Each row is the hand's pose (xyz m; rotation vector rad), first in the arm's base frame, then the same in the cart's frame.
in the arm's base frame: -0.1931 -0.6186 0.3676 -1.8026 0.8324 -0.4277
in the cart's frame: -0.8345 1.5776 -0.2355 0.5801 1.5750 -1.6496
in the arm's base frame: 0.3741 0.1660 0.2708 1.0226 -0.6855 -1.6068
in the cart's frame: -0.7759 0.6955 0.1708 -0.7080 1.0146 1.4421
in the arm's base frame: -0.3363 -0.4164 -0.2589 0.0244 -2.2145 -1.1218
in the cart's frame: -0.2194 1.3759 -0.4224 1.0731 0.7096 1.5946
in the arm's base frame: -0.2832 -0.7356 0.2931 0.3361 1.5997 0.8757
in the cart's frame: -0.7756 1.6835 -0.3481 1.4755 -0.4038 -0.2255
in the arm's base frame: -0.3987 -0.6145 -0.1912 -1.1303 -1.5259 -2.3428
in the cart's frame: -0.3112 1.5494 -0.5183 0.6052 -0.7447 1.3669
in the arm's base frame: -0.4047 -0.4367 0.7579 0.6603 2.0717 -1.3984
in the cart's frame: -0.9268 1.7836 0.1879 -2.8191 -0.4011 0.2975
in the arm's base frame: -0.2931 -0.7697 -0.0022 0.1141 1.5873 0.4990
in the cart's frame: -0.5690 1.6091 -0.5488 1.6337 -0.1776 -0.5564
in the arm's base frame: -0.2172 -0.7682 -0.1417 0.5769 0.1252 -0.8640
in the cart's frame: -0.5100 1.5012 -0.6494 -1.6187 1.1147 2.2284
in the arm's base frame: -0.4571 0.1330 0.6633 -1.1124 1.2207 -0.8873
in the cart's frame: -0.6046 1.5018 0.5790 1.5464 1.3665 -1.7382
